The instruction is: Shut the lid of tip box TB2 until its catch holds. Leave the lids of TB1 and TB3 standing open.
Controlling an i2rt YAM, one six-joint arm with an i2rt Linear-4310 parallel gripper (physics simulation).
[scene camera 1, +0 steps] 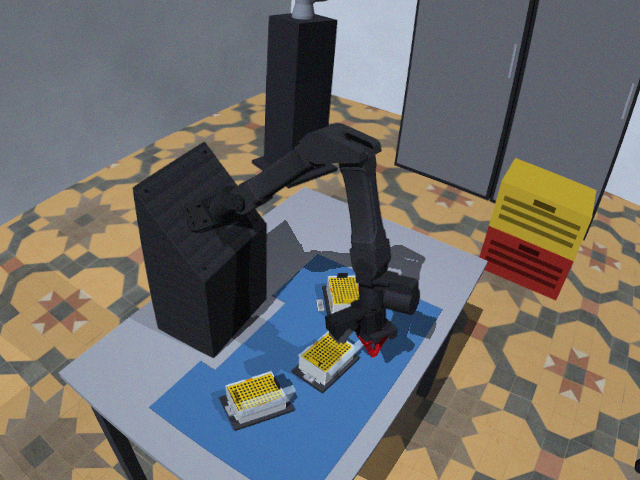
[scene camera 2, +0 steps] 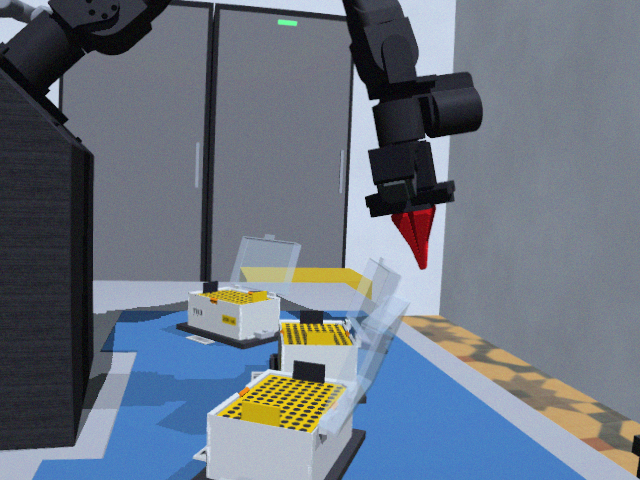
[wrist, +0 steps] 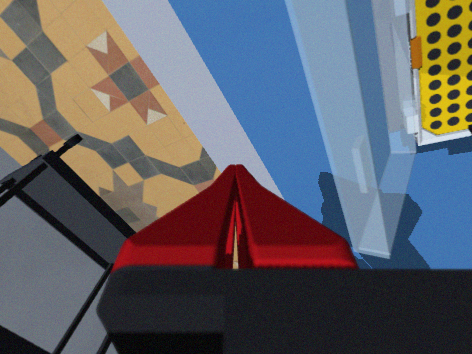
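Seen in the pictures: gripper, fingertip midpoint: (scene camera 1: 374, 356) (scene camera 2: 423, 268) (wrist: 235, 176); arm's base, link origin: (scene camera 1: 216, 210) (scene camera 2: 14, 78).
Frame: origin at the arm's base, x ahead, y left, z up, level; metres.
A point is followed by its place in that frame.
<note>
TB2 (scene camera 1: 326, 352) {x 0.331, y 0.097, z -0.285 m} (scene camera 2: 317, 357) (wrist: 452, 82) {x 0.350, y 0.128, z -0.285 m} is the middle white box with a yellow tip rack. Its clear lid (scene camera 2: 382, 281) {x 0.410, y 0.121, z -0.218 m} (wrist: 340, 100) {x 0.414, y 0.091, z -0.198 m} stands open, leaning outward towards the table's outer edge. The box nearest scene camera 2 (scene camera 1: 255, 395) {x 0.335, y -0.127, z -0.285 m} (scene camera 2: 261, 449) {x 0.317, y -0.181, z -0.301 m} also has its clear lid (scene camera 2: 379, 343) {x 0.398, y -0.195, z -0.210 m} open. The back box (scene camera 1: 343, 290) (scene camera 2: 232, 315) {x 0.198, y 0.236, z -0.299 m} has an open lid (scene camera 2: 268, 258) {x 0.228, y 0.359, z -0.228 m}. I cannot read which is TB1 or TB3. My gripper (scene camera 1: 373, 354) {x 0.459, y 0.123, z -0.200 m} (scene camera 2: 423, 268) {x 0.459, y 0.123, z -0.200 m} (wrist: 235, 176) {x 0.459, y 0.123, z -0.200 m} is shut and empty, on the outer side of TB2's lid; no contact shows.
The boxes stand on dark bases on a blue mat (scene camera 1: 206, 439) {x 0.342, y -0.279, z -0.342 m} (scene camera 2: 439, 413) {x 0.475, y 0.017, z -0.342 m} on the grey table (scene camera 1: 118, 372) {x 0.037, y -0.368, z -0.345 m}. The arm's dark pedestal (scene camera 1: 180, 268) {x 0.072, y -0.149, z -0.065 m} (scene camera 2: 36, 284) {x 0.111, y -0.133, z -0.197 m} is on the inner side. A yellow and red cabinet (scene camera 1: 542, 211) stands on the floor beyond the table.
</note>
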